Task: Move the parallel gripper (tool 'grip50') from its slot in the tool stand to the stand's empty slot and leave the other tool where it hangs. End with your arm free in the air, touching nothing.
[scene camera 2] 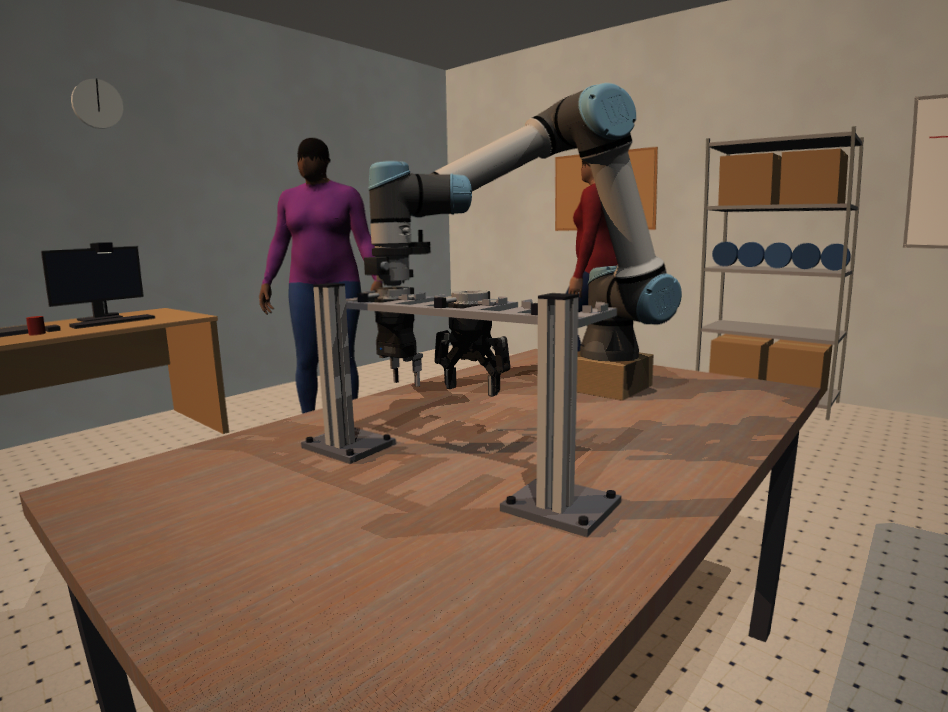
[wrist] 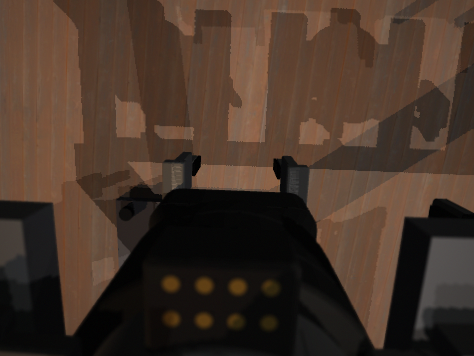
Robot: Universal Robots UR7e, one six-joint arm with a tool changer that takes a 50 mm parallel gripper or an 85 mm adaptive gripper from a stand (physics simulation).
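Places are measured from the arm's base along level axes (x right, y back, z down), in metres.
Pixels of known places: arm's base, origin of the base link: (scene camera 2: 609, 355).
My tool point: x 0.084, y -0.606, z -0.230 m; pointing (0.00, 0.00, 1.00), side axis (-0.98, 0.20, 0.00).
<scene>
Ahead of a thing's pixels: the offset from my tool point to its top centre. "*": to the spot under its first point. Level surfaces: height alone.
The parallel gripper (scene camera 2: 406, 374) (wrist: 237, 168) hangs in the left slot of the tool stand (scene camera 2: 544, 398), pointing down. Its two fingers are apart with no thing between them, so it is open. The arm's tool changer (scene camera 2: 394, 269) is upright directly above it, very close to its top plate; whether they touch cannot be told. In the wrist view the parallel gripper's dark body and gold contacts {dx +0.011, dy +0.041, dz +0.018 m} (wrist: 204, 286) fill the lower middle. The adaptive gripper (scene camera 2: 471, 337) hangs in the middle slot. The empty slot is at the right end, partly hidden by the right post.
The stand's feet {* dx -0.396, dy -0.057, dz +0.304 m} (scene camera 2: 528, 504) are on the wooden table {dz +0.316 m} (scene camera 2: 344, 590). The arm's base is on a wooden block (scene camera 2: 609, 377) behind the stand. Grey stand blocks {* dx -0.038, dy +0.044, dz +0.034 m} (wrist: 450, 280) flank the parallel gripper in the wrist view. A person in purple (scene camera 2: 321, 229) stands behind the table.
</scene>
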